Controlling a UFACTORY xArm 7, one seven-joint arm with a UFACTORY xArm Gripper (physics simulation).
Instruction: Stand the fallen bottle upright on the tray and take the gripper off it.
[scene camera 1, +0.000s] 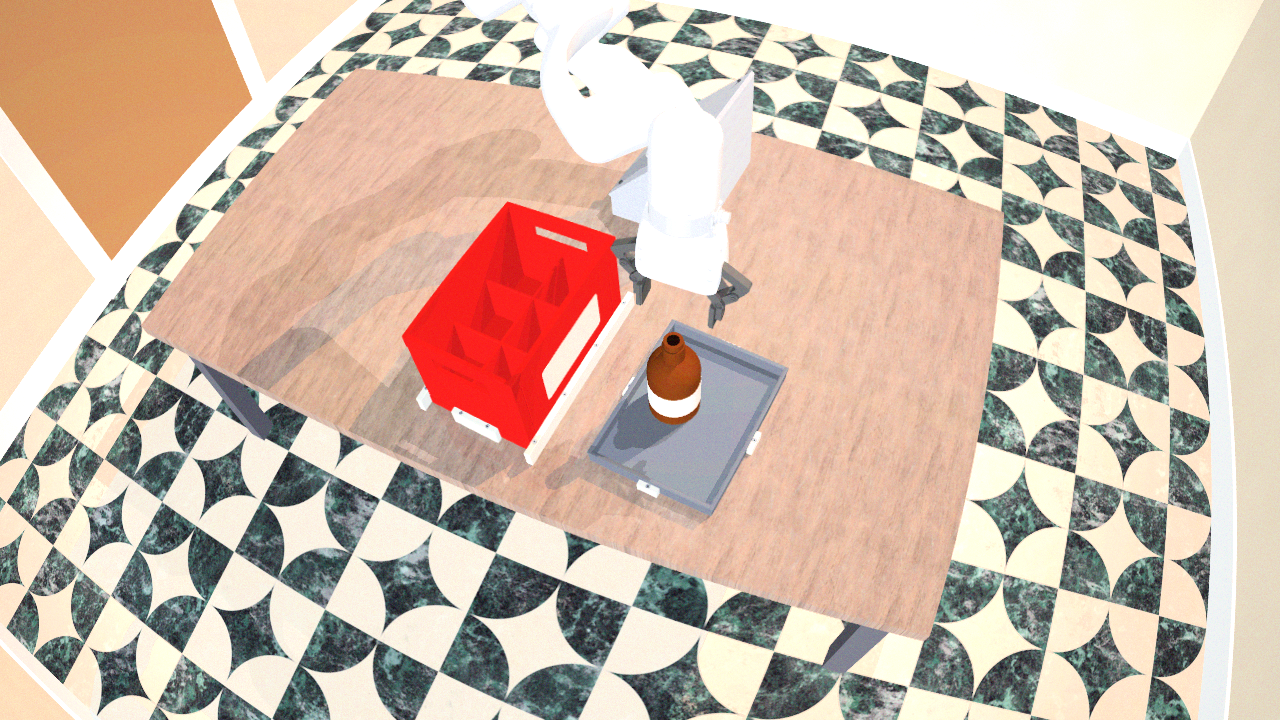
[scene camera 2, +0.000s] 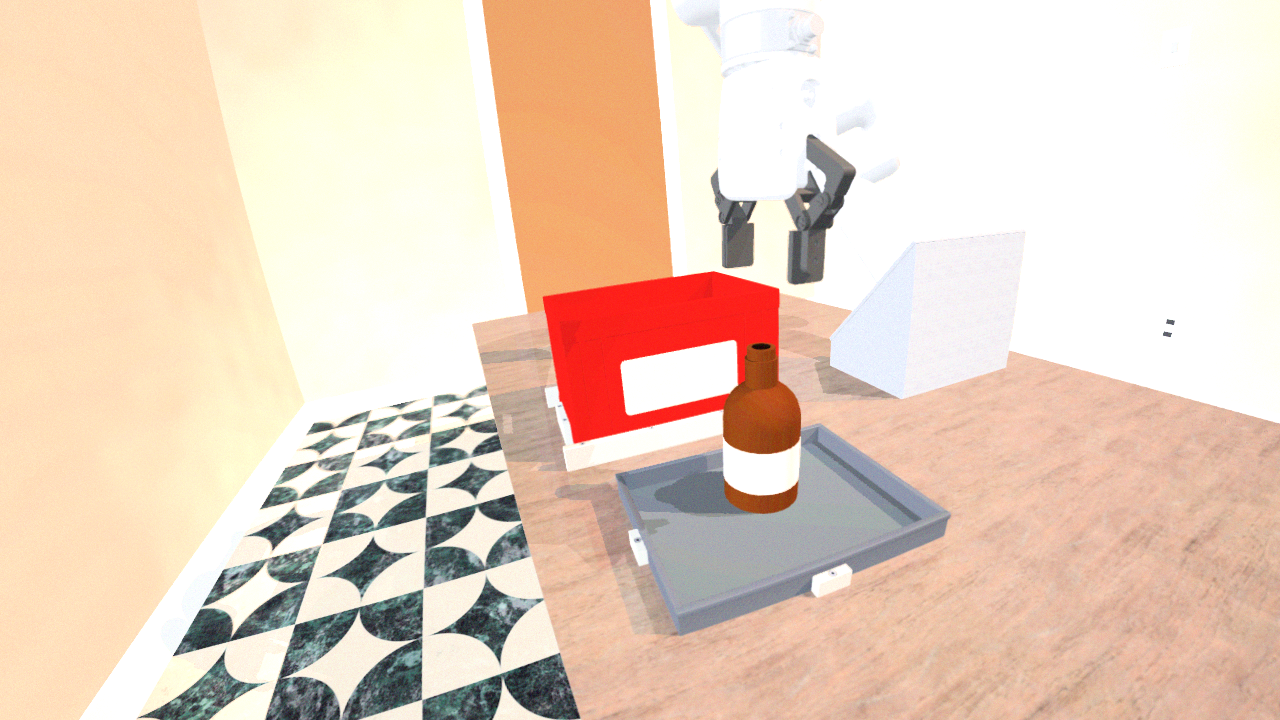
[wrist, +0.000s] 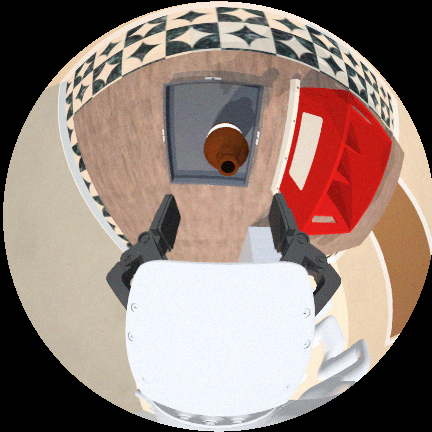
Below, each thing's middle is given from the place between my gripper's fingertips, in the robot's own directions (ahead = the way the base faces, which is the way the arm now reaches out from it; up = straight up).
Scene:
Right now the brown bottle (scene camera 2: 761, 416) is 10 mm to the right of my hand and 140 mm below it. The rest, counted from my hand: white strip (scene camera 2: 602, 450) 20 mm ahead, 150 mm to the right, 210 mm below.

